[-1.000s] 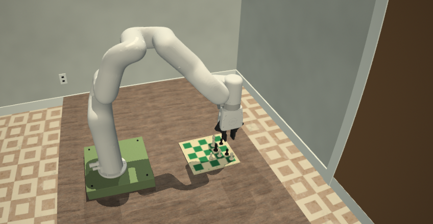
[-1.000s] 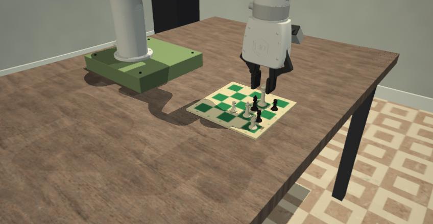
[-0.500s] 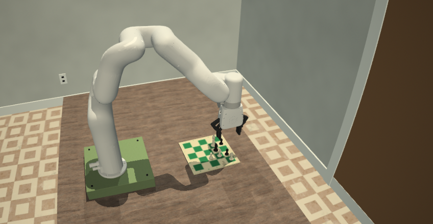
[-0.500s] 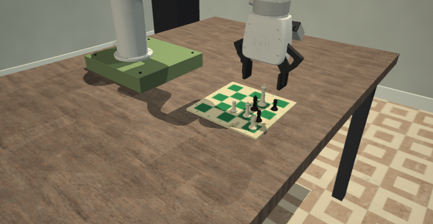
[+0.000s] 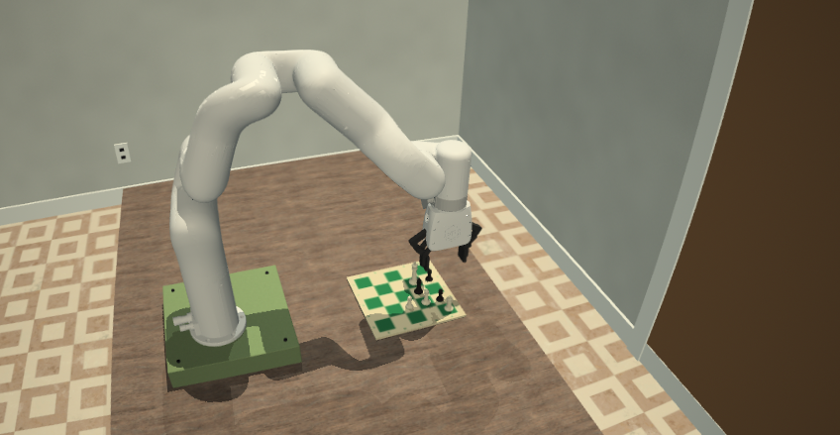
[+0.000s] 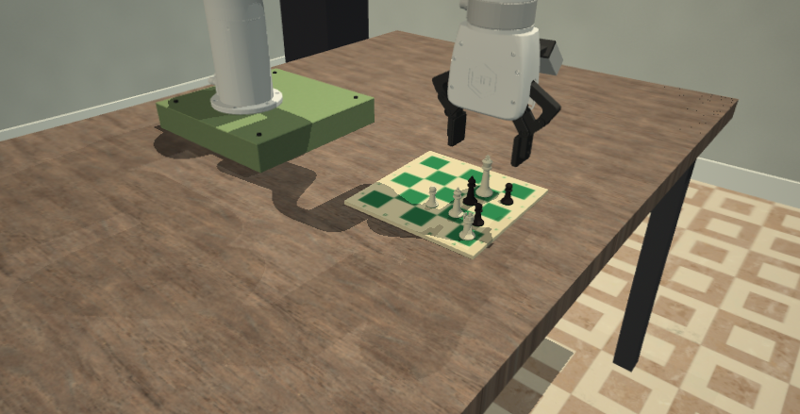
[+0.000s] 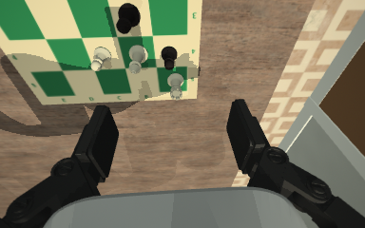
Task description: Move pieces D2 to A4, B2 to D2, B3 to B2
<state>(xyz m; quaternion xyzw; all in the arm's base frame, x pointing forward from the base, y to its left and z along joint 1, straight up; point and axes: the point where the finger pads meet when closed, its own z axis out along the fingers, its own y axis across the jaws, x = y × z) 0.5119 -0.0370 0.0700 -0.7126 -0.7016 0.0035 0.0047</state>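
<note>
Right now my hand is 4 cm past the white king, 8 cm to the right of it and 9 cm above it. Round my hand: black bishop 4 cm behind, 4 cm to the left, 10 cm below; chessboard 8 cm behind, 4 cm to the left, 12 cm below; white pawn 8 cm behind, 10 cm below.
</note>
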